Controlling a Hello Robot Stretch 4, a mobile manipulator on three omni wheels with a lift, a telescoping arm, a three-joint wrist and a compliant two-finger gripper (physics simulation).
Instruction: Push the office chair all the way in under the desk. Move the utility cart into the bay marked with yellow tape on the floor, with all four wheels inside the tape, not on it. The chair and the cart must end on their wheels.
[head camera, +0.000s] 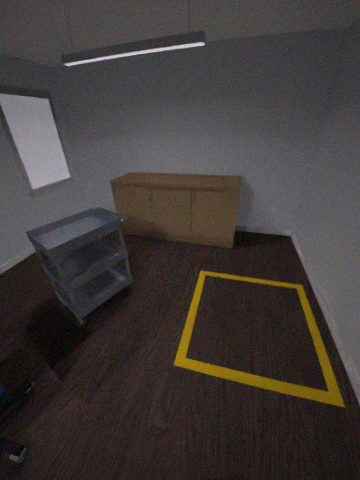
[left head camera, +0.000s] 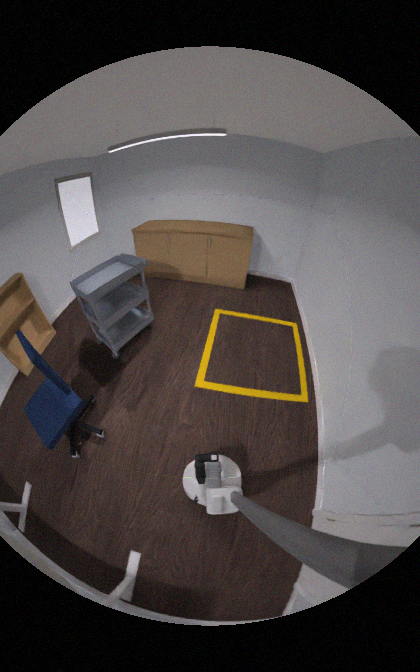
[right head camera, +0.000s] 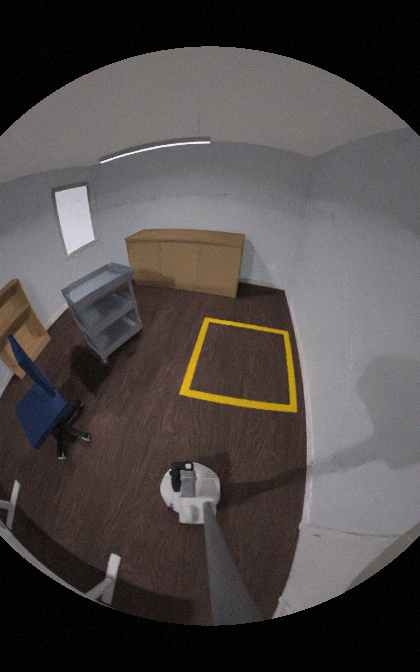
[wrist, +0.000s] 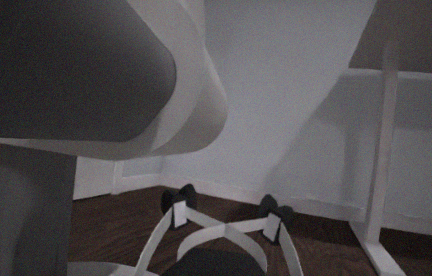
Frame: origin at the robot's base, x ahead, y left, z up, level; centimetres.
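Where they show: gripper, fingertip midpoint: (wrist: 227, 204).
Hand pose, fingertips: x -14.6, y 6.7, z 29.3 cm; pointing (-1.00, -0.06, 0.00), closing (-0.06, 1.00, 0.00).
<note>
After its pixels a point has its place.
The blue office chair (left head camera: 53, 411) (right head camera: 41, 412) stands on its wheels at the left, apart from the desk. The desk shows in part at the lower left, with its pale leg (left head camera: 131, 575) (right head camera: 111, 577); part of it also shows at the right of the wrist view (wrist: 382, 150) @[z 40.5, x -105.1, y 66.3 cm]. The grey three-shelf utility cart (head camera: 85, 250) @[z 44.6, x 171.0, y 107.8 cm] (left head camera: 117, 300) (right head camera: 105, 310) stands upright left of the yellow tape bay (head camera: 189, 330) @[z -2.6, x 114.6, y 0.3 cm] (left head camera: 207, 350) (right head camera: 196, 357), outside it. My gripper (wrist: 227, 204) @[z 29.3, x -14.6, y 6.7 cm] is open in the wrist view, with its two fingertips apart and no object between them.
A wooden cabinet (head camera: 175, 210) @[z 50.8, x 261.6, y 19.3 cm] (left head camera: 192, 255) (right head camera: 185, 262) stands against the far wall. A wooden bookshelf (left head camera: 47, 336) (right head camera: 42, 342) stands at the left wall behind the chair. The right wall (head camera: 330, 200) @[z 85.1, x 200.4, y -143.4 cm] runs close beside the bay. My round white base (left head camera: 190, 485) is below the head.
</note>
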